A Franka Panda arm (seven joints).
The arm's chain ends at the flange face. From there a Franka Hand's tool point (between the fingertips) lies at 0.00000 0.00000 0.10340 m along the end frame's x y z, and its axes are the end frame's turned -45 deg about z.
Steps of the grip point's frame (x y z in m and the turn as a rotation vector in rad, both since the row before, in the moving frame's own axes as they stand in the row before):
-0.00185, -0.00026, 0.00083, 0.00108, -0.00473, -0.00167
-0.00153, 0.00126, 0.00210, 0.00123, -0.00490, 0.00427
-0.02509, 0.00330, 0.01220, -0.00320, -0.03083, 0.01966
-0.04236, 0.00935, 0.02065, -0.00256, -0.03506, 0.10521
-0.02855, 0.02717, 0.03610, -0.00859, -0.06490, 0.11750
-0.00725, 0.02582, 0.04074, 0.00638, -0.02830, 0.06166
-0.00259, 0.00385, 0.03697, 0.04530, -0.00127, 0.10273
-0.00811, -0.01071, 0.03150, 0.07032, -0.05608, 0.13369
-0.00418, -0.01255, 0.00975, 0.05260, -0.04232, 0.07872
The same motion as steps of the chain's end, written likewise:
-0.00107, 0.00086, 0.00083, -0.00258, -0.00411, -0.00167
0.00026, 0.00171, 0.00210, -0.00260, -0.00433, 0.00427
-0.01336, 0.01761, 0.01225, -0.02406, -0.01954, 0.01966
-0.02083, 0.03394, 0.02071, -0.02660, -0.02298, 0.10521
0.00344, 0.03428, 0.03632, -0.05197, -0.03982, 0.11750
0.01571, 0.02186, 0.04078, -0.01550, -0.02452, 0.06166
0.00412, 0.00794, 0.03708, 0.03113, -0.03293, 0.10273
-0.00418, -0.00019, 0.03192, 0.01007, -0.08938, 0.13369
-0.00493, -0.00490, 0.00999, 0.00727, -0.06712, 0.07872

